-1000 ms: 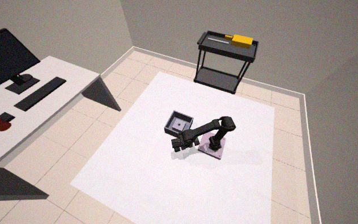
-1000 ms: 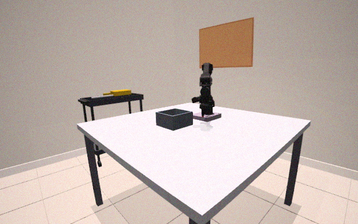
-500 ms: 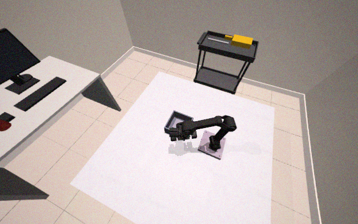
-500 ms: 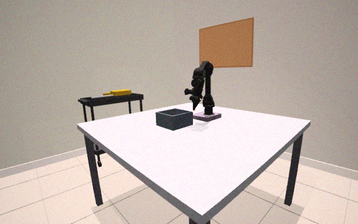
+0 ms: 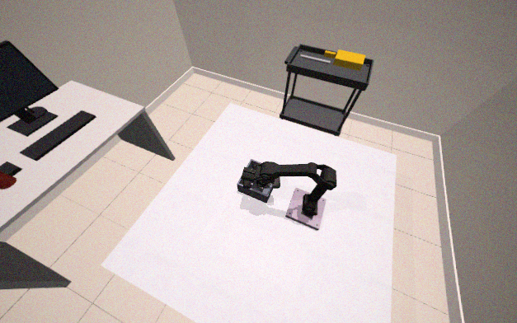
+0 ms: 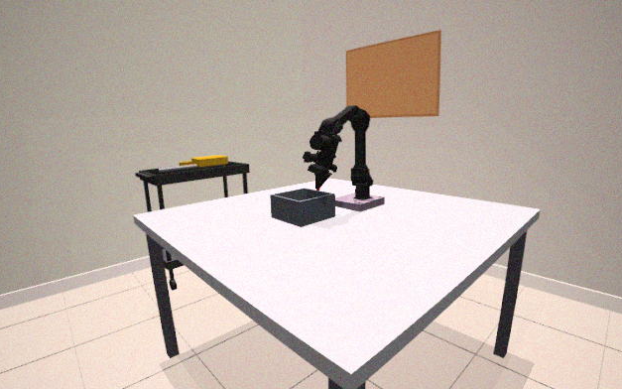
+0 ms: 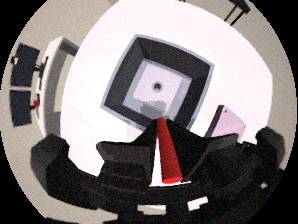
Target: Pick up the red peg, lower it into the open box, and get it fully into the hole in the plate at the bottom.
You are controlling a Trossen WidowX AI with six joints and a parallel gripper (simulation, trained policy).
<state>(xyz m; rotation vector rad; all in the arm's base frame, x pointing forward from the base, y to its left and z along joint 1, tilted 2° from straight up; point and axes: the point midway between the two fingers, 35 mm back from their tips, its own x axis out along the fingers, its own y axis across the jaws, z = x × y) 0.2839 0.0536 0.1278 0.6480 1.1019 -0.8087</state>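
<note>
The grey plate lies 40 mm ahead of my gripper tip, 50 mm to the right of it and 80 mm below it. From my gripper tip the other things lie so: dark grey box 40 mm ahead, 50 mm to the right, 100 mm below; then red peg 10 mm behind, 10 mm to the left, 30 mm above.
</note>
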